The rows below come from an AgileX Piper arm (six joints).
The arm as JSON. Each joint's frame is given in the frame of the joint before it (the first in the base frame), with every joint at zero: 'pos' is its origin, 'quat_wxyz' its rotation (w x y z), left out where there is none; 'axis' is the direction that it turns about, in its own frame. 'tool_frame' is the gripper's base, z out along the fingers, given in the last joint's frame.
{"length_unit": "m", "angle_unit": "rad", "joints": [
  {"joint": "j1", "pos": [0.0, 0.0, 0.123], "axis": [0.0, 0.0, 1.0]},
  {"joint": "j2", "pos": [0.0, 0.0, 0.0], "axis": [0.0, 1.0, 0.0]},
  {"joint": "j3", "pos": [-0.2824, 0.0, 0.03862], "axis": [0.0, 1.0, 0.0]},
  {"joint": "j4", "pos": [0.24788, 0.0, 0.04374], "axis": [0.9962, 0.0, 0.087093]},
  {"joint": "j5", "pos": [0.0, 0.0, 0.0], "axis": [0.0, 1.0, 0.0]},
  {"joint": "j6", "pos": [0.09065, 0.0, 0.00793], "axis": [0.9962, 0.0, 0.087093]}
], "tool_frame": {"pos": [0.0, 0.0, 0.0], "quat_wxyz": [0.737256, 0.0, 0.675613, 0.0]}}
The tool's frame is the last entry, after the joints.
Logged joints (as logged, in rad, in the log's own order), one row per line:
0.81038 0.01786 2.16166 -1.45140 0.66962 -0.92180
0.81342 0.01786 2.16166 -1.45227 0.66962 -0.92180
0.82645 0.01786 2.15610 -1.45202 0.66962 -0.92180
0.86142 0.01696 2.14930 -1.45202 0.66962 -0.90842
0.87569 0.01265 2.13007 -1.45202 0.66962 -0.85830
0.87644 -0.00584 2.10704 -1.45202 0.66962 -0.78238
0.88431 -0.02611 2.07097 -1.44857 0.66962 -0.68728
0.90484 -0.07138 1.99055 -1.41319 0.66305 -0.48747
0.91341 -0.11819 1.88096 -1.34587 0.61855 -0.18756
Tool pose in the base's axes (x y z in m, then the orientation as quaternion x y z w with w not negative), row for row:
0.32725 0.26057 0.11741 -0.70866 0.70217 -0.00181 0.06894
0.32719 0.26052 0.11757 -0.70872 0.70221 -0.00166 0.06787
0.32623 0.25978 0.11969 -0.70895 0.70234 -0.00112 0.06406
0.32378 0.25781 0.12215 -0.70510 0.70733 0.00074 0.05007
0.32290 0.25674 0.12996 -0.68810 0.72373 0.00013 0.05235
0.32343 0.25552 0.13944 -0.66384 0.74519 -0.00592 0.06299
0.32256 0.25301 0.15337 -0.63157 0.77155 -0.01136 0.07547
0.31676 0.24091 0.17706 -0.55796 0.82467 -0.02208 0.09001
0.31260 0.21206 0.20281 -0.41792 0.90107 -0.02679 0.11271
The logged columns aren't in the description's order. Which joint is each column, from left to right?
Columns, left to right: j5, j4, j2, j3, j1, j6.
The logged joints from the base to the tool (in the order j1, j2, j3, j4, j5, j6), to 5 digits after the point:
0.66962 2.16166 -1.45140 0.01786 0.81038 -0.92180
0.66962 2.16166 -1.45227 0.01786 0.81342 -0.92180
0.66962 2.15610 -1.45202 0.01786 0.82645 -0.92180
0.66962 2.14930 -1.45202 0.01696 0.86142 -0.90842
0.66962 2.13007 -1.45202 0.01265 0.87569 -0.85830
0.66962 2.10704 -1.45202 -0.00584 0.87644 -0.78238
0.66962 2.07097 -1.44857 -0.02611 0.88431 -0.68728
0.66305 1.99055 -1.41319 -0.07138 0.90484 -0.48747
0.61855 1.88096 -1.34587 -0.11819 0.91341 -0.18756

